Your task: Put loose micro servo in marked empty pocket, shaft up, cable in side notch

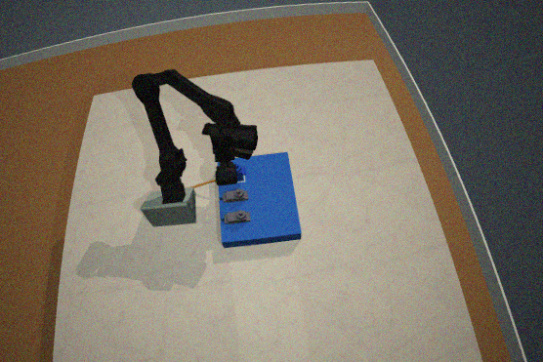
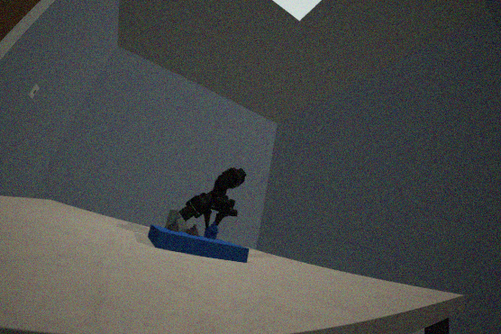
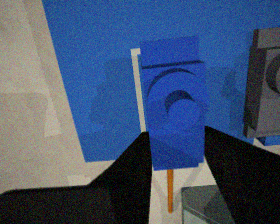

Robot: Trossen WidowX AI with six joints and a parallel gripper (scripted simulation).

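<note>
My gripper tip is now 12 cm short of the blue deck, 8 cm to the left of it and 6 cm above it.
</note>
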